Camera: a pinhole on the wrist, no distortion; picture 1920 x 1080 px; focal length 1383.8 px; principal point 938.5 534.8 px. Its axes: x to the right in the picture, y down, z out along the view. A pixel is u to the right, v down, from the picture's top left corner.
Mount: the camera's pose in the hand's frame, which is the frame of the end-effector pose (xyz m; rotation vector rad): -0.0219 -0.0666 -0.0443 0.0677 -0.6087 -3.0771
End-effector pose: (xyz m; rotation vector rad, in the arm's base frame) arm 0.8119 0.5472 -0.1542 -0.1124 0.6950 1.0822
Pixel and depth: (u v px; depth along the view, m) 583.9 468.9 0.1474
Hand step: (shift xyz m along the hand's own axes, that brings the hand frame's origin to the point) 0.0095 -0.0036 0.0908
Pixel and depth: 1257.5 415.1 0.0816
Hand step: -0.0442 -0.0293 0.0276
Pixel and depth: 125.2 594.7 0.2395
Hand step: 0.1084 0.0167 0.1867
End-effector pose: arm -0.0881 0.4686 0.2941 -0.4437 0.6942 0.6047
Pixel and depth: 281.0 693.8 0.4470
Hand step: 0.1708 0.0586 0.3970
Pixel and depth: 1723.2 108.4 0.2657
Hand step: -0.1835 0.1083 0.1637
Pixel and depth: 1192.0 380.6 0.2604
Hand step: -0.0807 0.0587 0.1832
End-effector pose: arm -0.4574 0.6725 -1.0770 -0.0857 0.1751 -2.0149
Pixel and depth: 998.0 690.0 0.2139
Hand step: -0.0404 -0.0075 0.1620
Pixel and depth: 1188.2 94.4 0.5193
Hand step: -0.1372 0.2826 0.3686
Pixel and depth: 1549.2 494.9 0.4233
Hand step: -0.2267 0.1034 0.3343
